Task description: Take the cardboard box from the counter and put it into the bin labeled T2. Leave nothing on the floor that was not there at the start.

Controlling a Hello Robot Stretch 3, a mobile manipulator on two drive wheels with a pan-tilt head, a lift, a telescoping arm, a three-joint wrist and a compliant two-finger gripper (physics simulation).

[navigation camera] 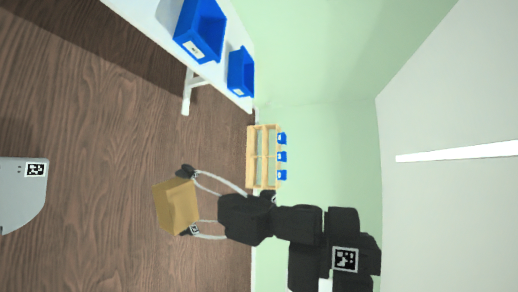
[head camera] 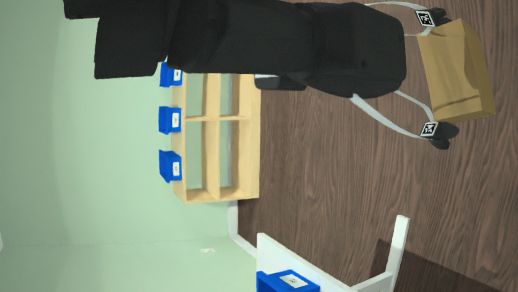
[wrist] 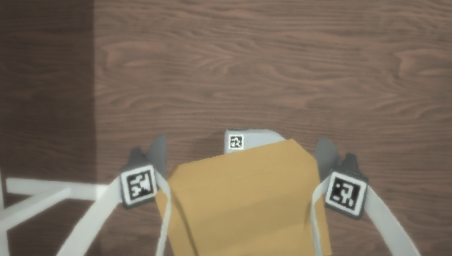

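Note:
The cardboard box is a tan block held in the air over the floor, slightly tilted. My gripper is shut on it, one fingertip at each side. Two larger blue bins stand on a white table: a nearer bin and a farther bin in the navigation view. Part of a blue bin shows at the bottom of the head view. Their labels are too small or blurred to read, so I cannot tell which is T2. The box is apart from all bins.
The white table has a protruding leg. A wooden shelf unit stands by the green wall, with three small blue bins on top. My grey base shows above the floor.

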